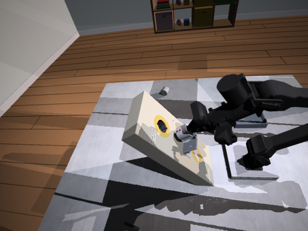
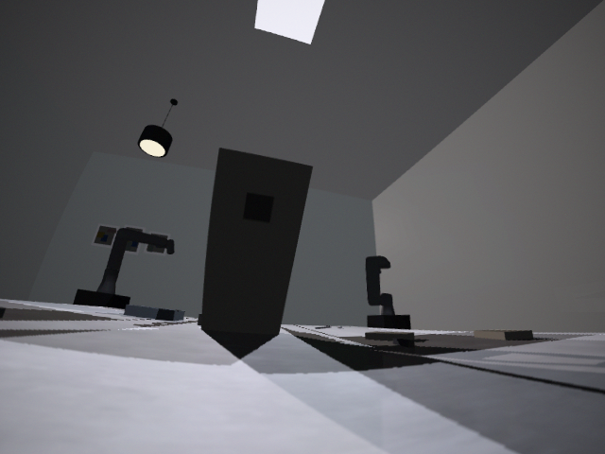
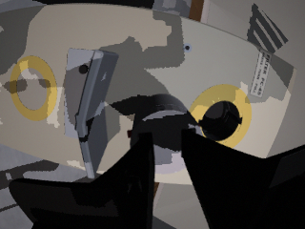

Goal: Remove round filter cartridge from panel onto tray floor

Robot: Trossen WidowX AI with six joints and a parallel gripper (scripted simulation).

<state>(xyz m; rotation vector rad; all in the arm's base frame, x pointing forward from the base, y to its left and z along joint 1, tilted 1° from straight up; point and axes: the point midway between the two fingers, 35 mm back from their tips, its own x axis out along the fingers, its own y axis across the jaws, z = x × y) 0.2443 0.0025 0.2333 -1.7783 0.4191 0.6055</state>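
Right now my gripper tip is 1 cm short of the round filter cartridge and 1 cm above it. Also, from my gripper tip: grey tray: 32 cm behind, 29 cm to the right, 24 cm below; small grey cylinder: 13 cm ahead, 49 cm to the right, 23 cm below.
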